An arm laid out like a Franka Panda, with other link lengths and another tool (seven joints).
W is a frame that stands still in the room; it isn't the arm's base.
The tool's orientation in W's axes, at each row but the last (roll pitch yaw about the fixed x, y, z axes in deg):
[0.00, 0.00, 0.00]
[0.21, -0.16, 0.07]
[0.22, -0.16, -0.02]
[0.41, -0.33, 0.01]
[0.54, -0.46, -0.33]
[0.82, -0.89, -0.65]
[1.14, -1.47, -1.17]
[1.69, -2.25, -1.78]
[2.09, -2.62, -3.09]
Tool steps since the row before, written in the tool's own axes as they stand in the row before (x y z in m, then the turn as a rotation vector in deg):
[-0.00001, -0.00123, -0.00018, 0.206, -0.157, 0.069]
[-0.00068, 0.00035, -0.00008, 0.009, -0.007, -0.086]
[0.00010, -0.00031, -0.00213, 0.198, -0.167, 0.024]
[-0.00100, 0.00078, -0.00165, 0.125, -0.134, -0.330]
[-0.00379, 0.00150, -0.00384, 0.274, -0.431, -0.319]
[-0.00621, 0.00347, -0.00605, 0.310, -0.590, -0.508]
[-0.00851, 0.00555, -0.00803, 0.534, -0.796, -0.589]
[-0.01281, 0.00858, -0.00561, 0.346, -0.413, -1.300]
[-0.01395, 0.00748, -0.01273, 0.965, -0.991, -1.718]
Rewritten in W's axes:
[-0.00001, -0.00123, -0.00018, 0.206, -0.157, 0.069]
[-0.00068, 0.00035, -0.00008, 0.009, -0.007, -0.086]
[0.00011, -0.00030, -0.00213, 0.198, -0.167, 0.024]
[-0.00099, 0.00079, -0.00165, 0.127, -0.132, -0.330]
[-0.00375, 0.00156, -0.00386, 0.274, -0.430, -0.321]
[-0.00608, 0.00363, -0.00610, 0.311, -0.586, -0.512]
[-0.00819, 0.00588, -0.00813, 0.533, -0.795, -0.591]
[-0.01231, 0.00913, -0.00585, 0.385, -0.387, -1.297]
[-0.01292, 0.00865, -0.01307, 0.993, -0.983, -1.707]

